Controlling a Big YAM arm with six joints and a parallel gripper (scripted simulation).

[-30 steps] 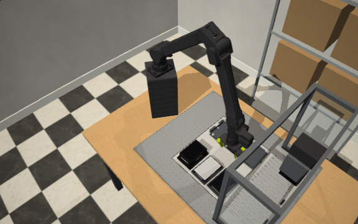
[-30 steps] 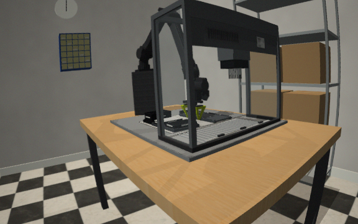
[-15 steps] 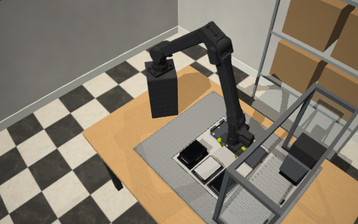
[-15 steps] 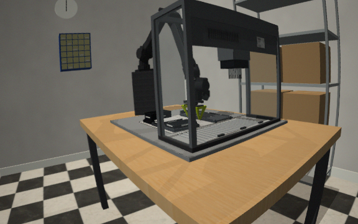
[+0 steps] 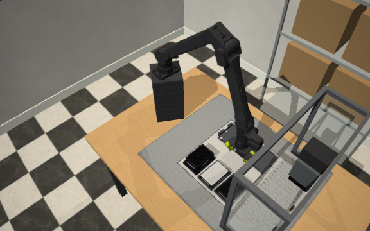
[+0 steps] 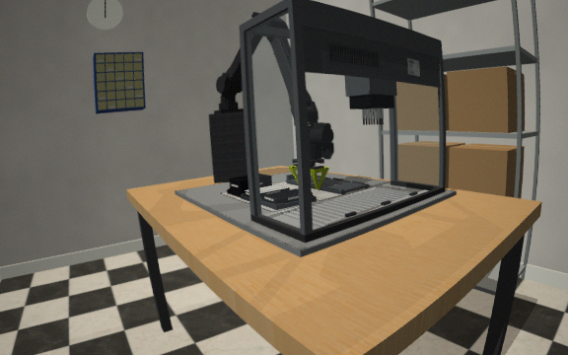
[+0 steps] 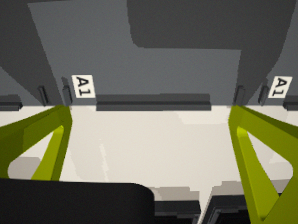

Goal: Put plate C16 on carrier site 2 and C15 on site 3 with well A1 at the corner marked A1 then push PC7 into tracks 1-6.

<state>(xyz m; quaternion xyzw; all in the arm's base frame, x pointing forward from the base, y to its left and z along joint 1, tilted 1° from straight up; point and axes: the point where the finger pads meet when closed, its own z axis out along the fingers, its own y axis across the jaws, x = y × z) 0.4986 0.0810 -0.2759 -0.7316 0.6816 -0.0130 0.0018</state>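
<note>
Right now the black 96-well plate C15 is 110 mm ahead of my hand, 160 mm to the right of it and 10 mm above it. Round my hand: plate nest S2 (10 mm ahead, 170 mm to the right, 10 mm below); plate nest S3 (110 mm ahead, 160 mm to the right, 10 mm below); dark grey carrier PC7 (80 mm to the left).
</note>
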